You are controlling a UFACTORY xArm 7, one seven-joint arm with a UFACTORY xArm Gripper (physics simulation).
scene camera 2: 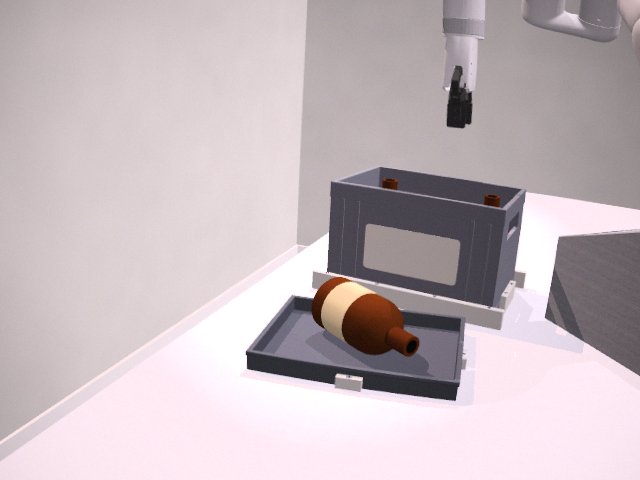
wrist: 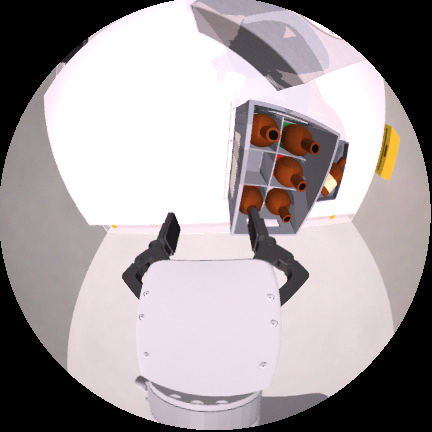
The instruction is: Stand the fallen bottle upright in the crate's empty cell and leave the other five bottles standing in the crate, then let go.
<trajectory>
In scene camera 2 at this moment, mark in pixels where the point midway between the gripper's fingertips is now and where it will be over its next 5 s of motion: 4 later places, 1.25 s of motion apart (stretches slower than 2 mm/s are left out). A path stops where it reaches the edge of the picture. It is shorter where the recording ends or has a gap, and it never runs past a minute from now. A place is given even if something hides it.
My gripper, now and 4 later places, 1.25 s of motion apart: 459, 125; 441, 84; 383, 143; 368, 204; 407, 312
</trajectory>
